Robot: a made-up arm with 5 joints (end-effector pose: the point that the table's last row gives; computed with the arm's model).
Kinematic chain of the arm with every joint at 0, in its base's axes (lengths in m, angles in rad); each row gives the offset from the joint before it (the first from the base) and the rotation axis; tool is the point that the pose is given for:
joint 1: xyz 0 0 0.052 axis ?
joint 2: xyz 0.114 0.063 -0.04 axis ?
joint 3: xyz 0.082 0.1 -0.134 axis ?
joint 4: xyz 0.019 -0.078 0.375 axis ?
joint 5: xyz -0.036 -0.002 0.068 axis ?
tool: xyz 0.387 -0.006 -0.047
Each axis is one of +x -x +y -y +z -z.
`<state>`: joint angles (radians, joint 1 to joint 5).
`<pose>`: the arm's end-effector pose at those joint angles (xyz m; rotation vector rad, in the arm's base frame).
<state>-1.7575 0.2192 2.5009 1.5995 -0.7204</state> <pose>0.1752 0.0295 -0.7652 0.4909 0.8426 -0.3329</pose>
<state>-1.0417 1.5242 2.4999 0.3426 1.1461</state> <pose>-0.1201 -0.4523 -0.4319 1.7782 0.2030 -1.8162</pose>
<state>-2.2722 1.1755 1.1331 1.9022 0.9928</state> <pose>0.2370 0.4708 0.1032 1.4810 0.3163 1.1259</pose>
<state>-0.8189 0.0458 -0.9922 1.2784 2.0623</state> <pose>-0.3849 0.7001 0.3043 0.9912 0.4022 2.0565</pose>
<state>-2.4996 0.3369 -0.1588 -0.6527 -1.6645</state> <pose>-0.4870 0.2720 -0.0281 1.5245 1.6096 -1.7559</pose>
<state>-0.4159 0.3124 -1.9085 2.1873 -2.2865</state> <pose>-0.4321 0.6483 -0.1478 0.6737 2.9045 0.3611</pose>
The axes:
joint 1: -z
joint 2: +y
joint 3: +x
joint 4: -y
joint 5: +x

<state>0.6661 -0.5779 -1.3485 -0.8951 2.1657</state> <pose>0.5638 -0.0515 0.1728 0.7720 -1.0251 -1.2390</pose>
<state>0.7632 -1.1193 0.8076 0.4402 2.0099</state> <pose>-0.1659 -0.2484 0.4682 1.6449 -1.3478 1.5067</pose>
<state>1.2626 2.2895 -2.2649 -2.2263 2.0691</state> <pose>0.2228 0.0266 0.1351 -1.1518 1.4563 -1.5316</pose>
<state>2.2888 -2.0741 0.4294 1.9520 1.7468</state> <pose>0.0522 0.2841 -0.2958 -1.4453 -0.1560 1.6757</pose>
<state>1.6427 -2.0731 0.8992 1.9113 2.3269</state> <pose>-0.3854 0.0840 -0.2031 -0.9215 -0.2185 2.5869</pose>
